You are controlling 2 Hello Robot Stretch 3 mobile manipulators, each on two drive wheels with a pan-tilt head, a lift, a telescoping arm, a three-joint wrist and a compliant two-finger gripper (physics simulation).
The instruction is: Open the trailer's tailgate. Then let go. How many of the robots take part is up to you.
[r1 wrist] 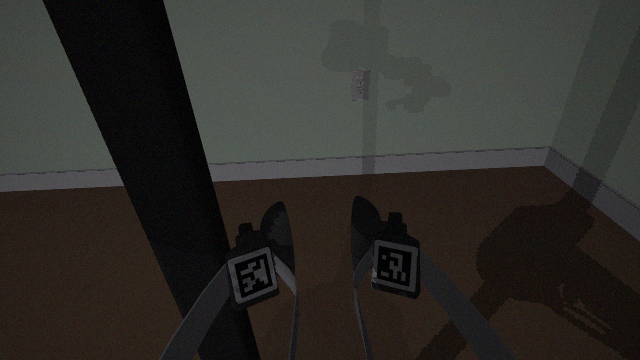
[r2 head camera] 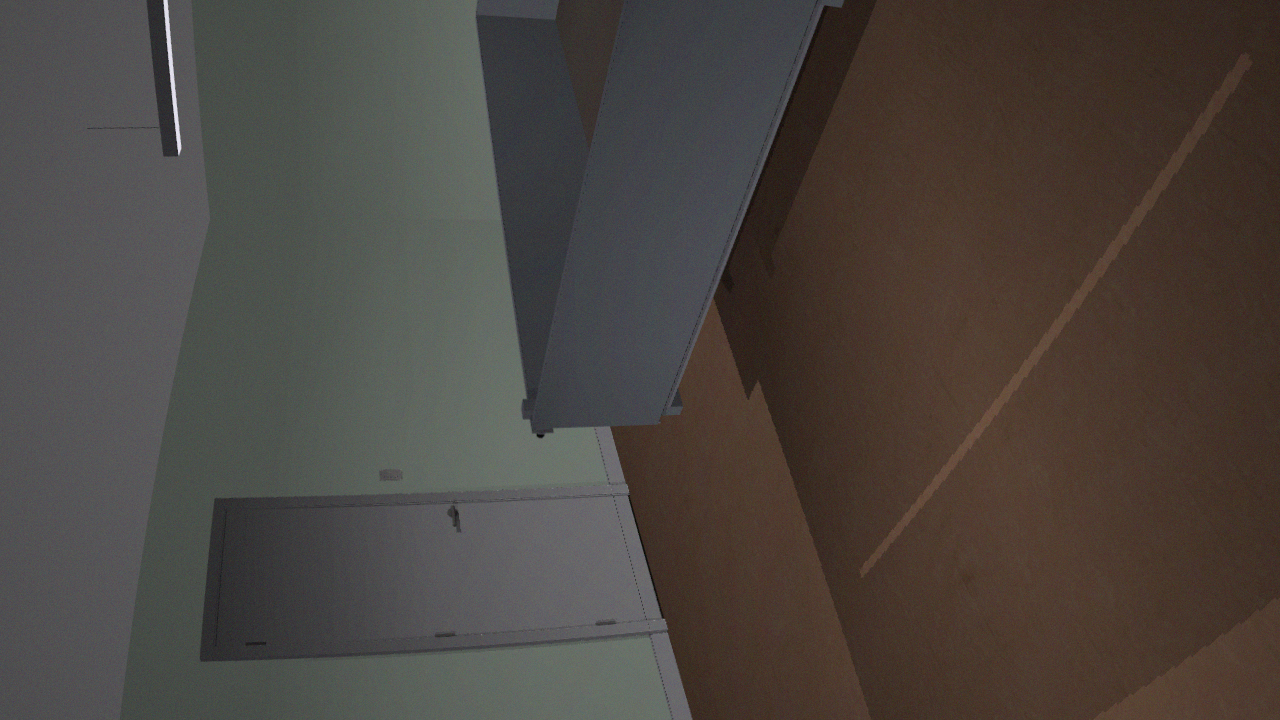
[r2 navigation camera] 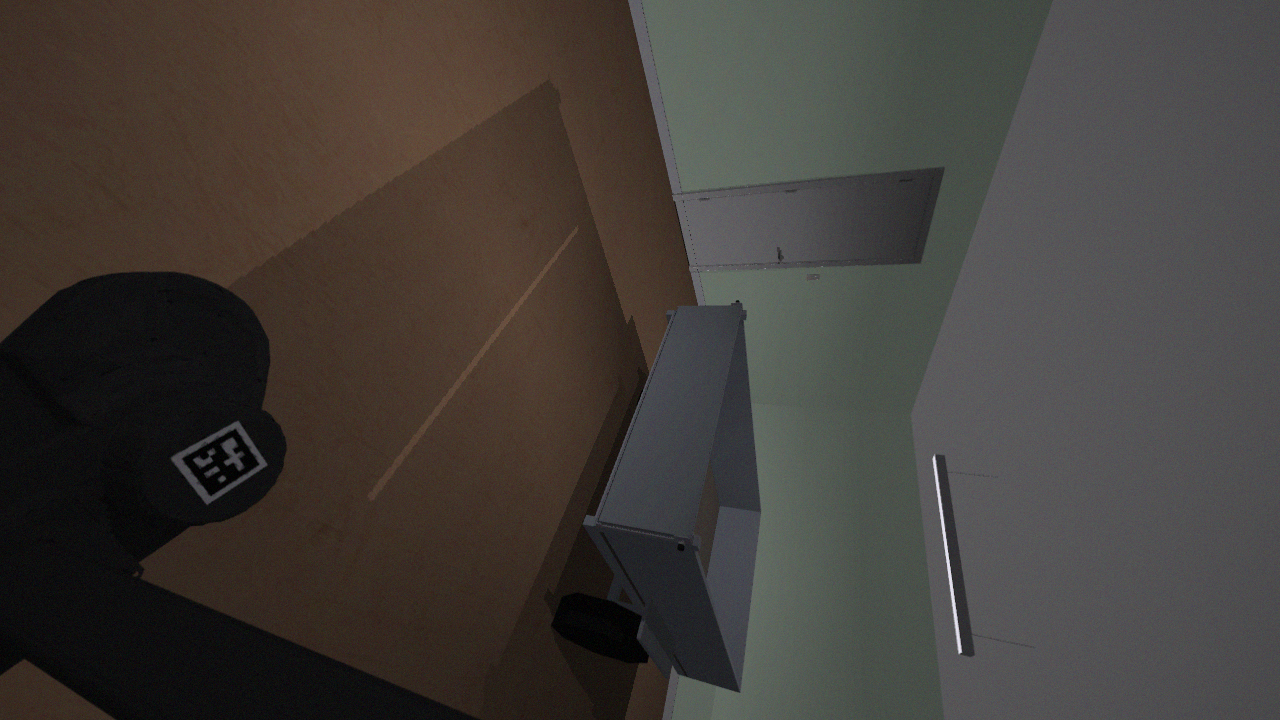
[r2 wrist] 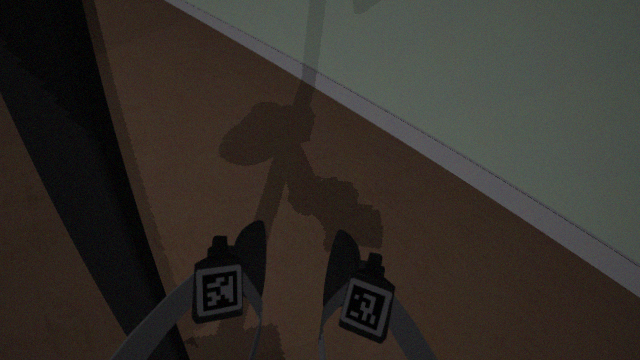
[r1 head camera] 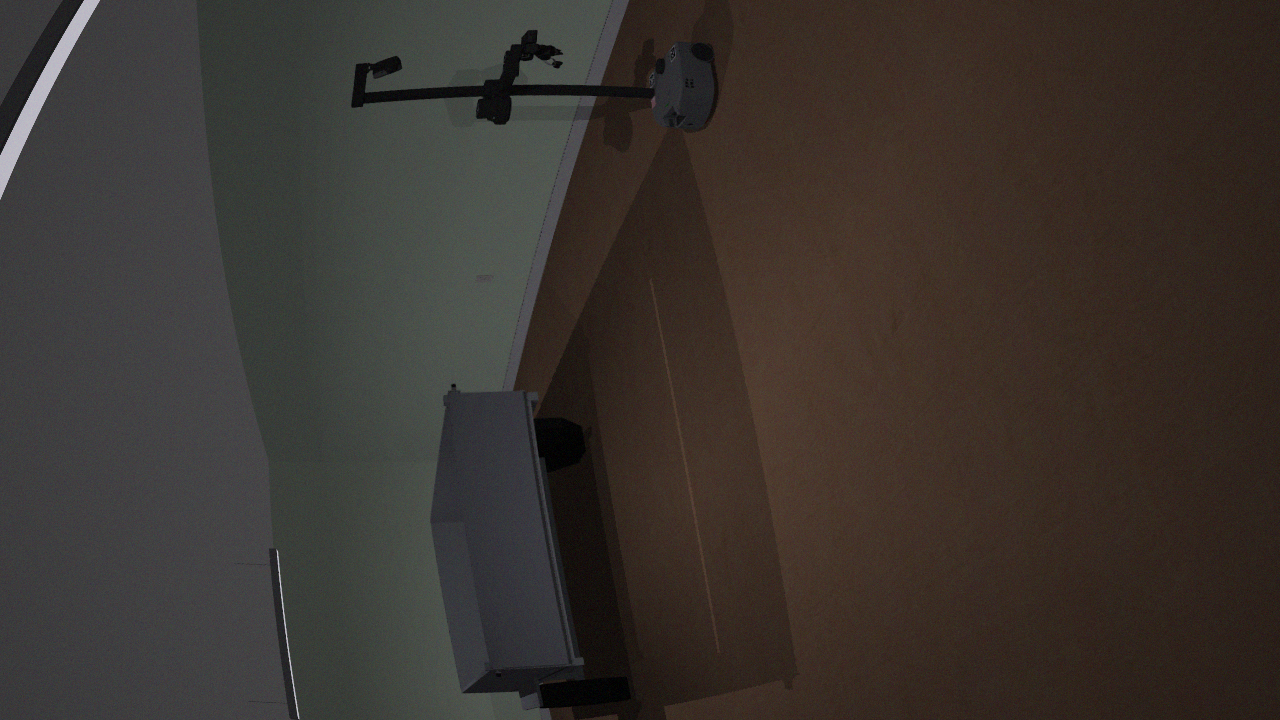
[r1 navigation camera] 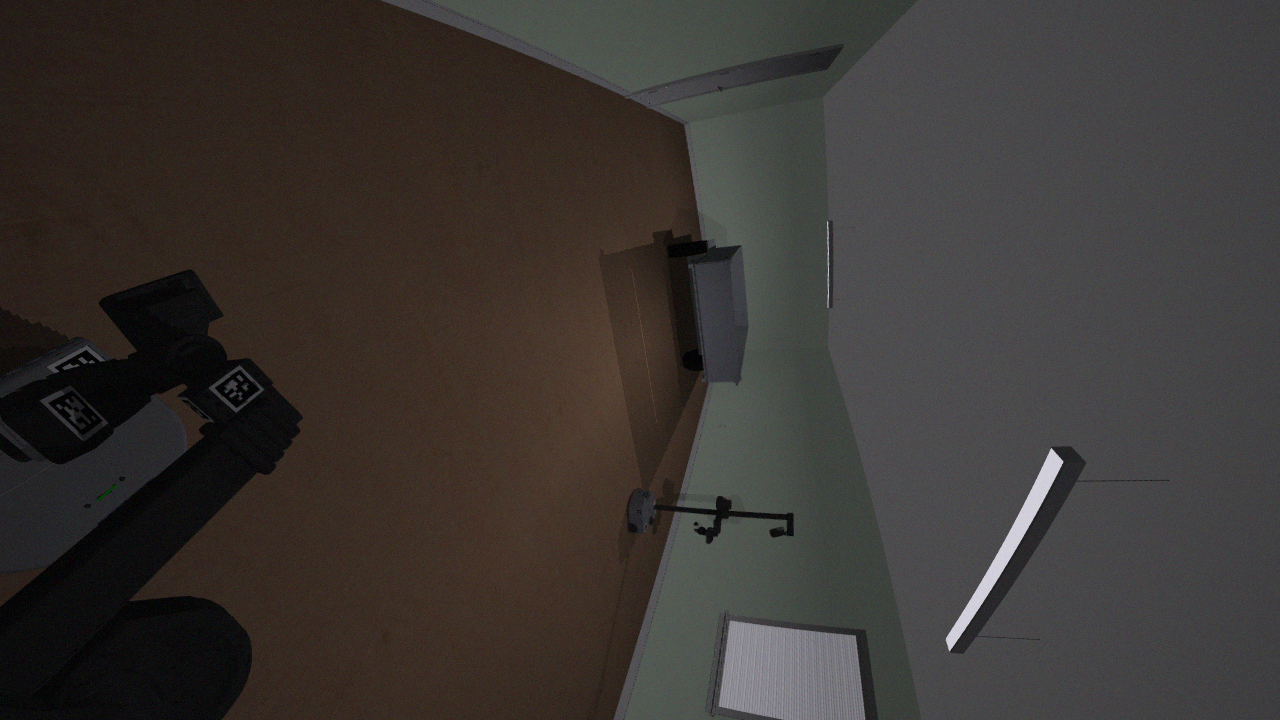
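Observation:
The grey trailer point(r1 head camera: 474, 573) point(r1 navigation camera: 739, 286) point(r2 head camera: 537, 197) point(r2 navigation camera: 738, 573) stands on dark wheels. Its tailgate point(r1 head camera: 505, 510) point(r1 navigation camera: 718, 313) point(r2 head camera: 662, 214) point(r2 navigation camera: 675, 411) looks upright and closed, with a small dark latch point(r1 head camera: 453, 387) point(r2 head camera: 539, 434) point(r2 navigation camera: 682, 546) at a top corner. The r1 gripper point(r1 wrist: 321, 235) is open and empty, far from the trailer. The r2 gripper point(r2 wrist: 296, 265) is open and empty over the floor beside its own mast. Robot r2 point(r1 head camera: 684, 85) point(r1 navigation camera: 641, 510) stands out in front of the tailgate, off to one side.
The trailer's wheel point(r1 head camera: 559, 443) point(r2 navigation camera: 599, 626) stands out below its side. A door point(r1 navigation camera: 742, 76) point(r2 head camera: 429, 568) point(r2 navigation camera: 814, 223) is in the green wall. In the r1 wrist view, an outlet point(r1 wrist: 360, 85) is on the wall. A blinds-covered window point(r1 navigation camera: 792, 667) is on a wall near r2.

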